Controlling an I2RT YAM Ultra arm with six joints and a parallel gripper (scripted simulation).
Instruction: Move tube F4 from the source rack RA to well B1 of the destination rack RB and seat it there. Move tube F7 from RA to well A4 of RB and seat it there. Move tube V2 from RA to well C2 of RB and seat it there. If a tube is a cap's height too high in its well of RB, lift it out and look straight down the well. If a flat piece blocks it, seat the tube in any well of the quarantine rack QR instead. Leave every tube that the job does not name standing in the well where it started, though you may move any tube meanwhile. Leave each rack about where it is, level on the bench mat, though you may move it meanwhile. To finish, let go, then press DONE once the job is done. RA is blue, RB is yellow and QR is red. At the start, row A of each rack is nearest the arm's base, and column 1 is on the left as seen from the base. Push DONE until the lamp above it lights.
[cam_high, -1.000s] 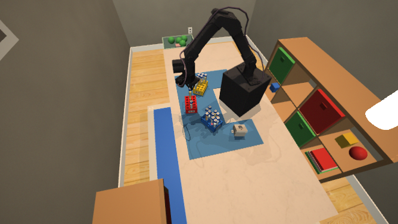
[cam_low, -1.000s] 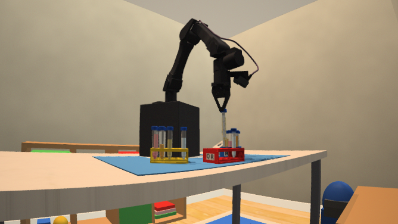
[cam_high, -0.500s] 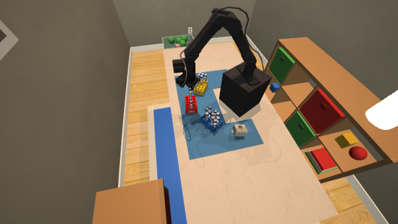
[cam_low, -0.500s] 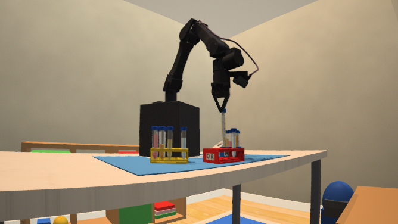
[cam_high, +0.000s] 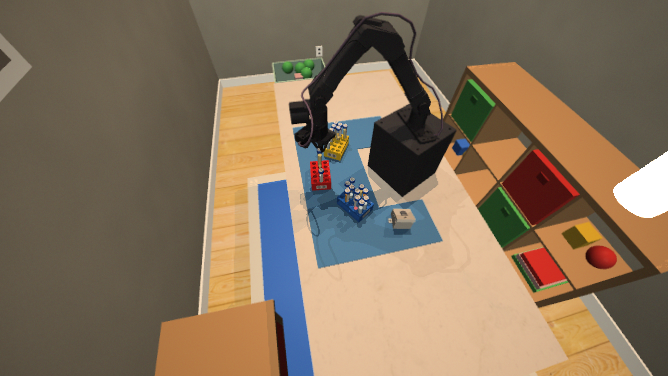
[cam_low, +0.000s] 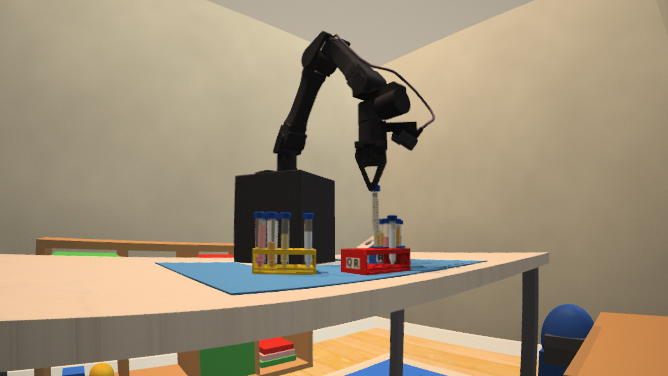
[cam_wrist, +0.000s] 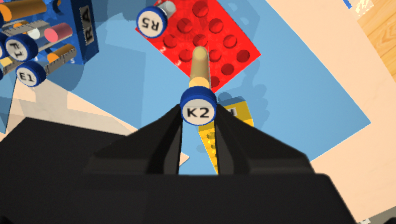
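Right now the tube is 6 cm below my hand and 1 cm ahead of it. Also, from my hand: red rack (16 cm below, 1 cm ahead); tube R8 (13 cm to the right, 12 cm below, 7 cm behind); rack RB (16 cm below, 15 cm to the right, 12 cm behind).
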